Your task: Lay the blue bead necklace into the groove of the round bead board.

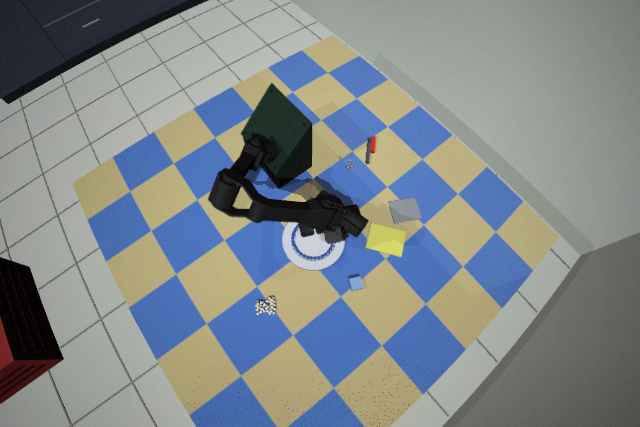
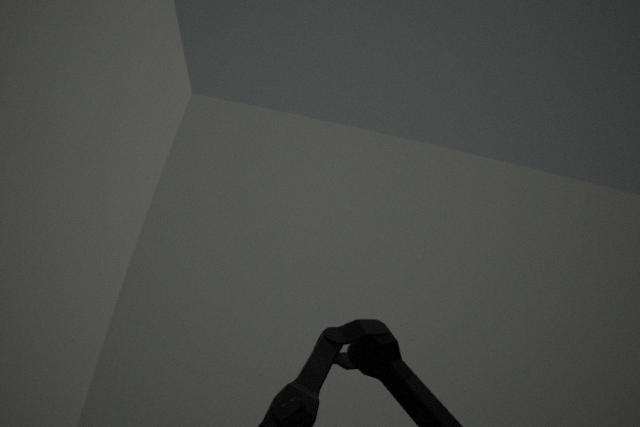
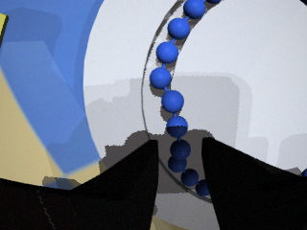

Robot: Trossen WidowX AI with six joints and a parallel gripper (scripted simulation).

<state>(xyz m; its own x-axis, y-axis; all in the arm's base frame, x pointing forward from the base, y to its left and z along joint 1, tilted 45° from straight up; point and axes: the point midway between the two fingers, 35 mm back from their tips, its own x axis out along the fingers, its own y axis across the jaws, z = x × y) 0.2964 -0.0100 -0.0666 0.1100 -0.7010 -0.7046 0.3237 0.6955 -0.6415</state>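
My gripper tip is 60 mm to the left of the round white bead board and 10 mm above it. From my gripper tip the other things lie so: small blue cube: 190 mm ahead, 20 mm to the right, 10 mm below; then grey square: 80 mm ahead, 260 mm to the left, 10 mm below; then yellow pad: 130 mm ahead, 140 mm to the left, 10 mm below.
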